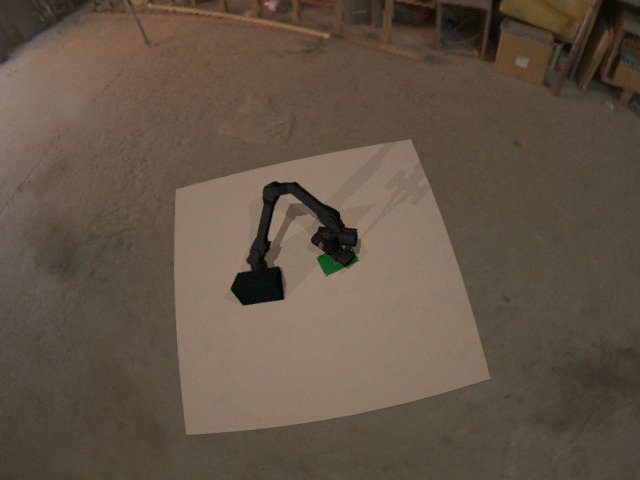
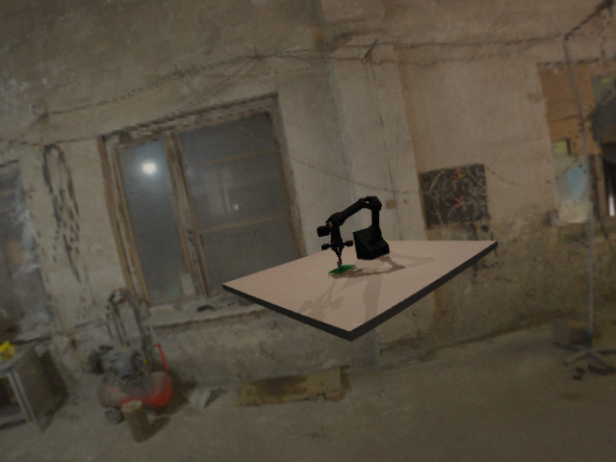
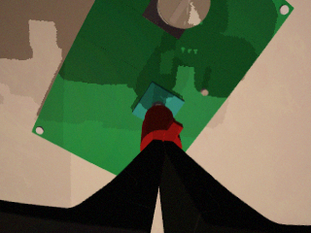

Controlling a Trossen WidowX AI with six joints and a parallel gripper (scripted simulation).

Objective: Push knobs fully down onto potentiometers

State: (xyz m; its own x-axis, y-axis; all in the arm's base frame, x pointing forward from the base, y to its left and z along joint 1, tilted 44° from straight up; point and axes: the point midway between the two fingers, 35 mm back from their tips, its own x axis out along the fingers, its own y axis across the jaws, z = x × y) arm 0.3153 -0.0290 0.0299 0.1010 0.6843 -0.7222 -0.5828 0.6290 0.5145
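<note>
Right now the red knob is 10 mm below my gripper tip. From my gripper tip the other things lie so: grey knob (50 mm ahead, 30 mm to the left, 10 mm below).
</note>
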